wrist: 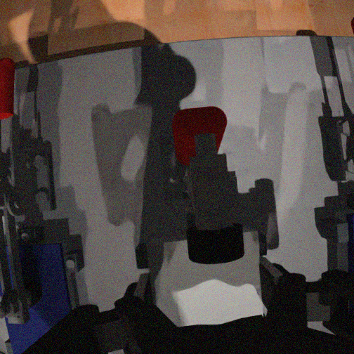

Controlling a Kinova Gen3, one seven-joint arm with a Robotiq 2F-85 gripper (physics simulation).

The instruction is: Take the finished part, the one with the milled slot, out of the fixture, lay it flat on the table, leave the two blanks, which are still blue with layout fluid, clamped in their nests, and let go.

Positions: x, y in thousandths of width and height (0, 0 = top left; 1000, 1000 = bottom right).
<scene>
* my gripper: 578, 795
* finished part: 532, 829
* grey fixture plate: 281, 326
</scene>
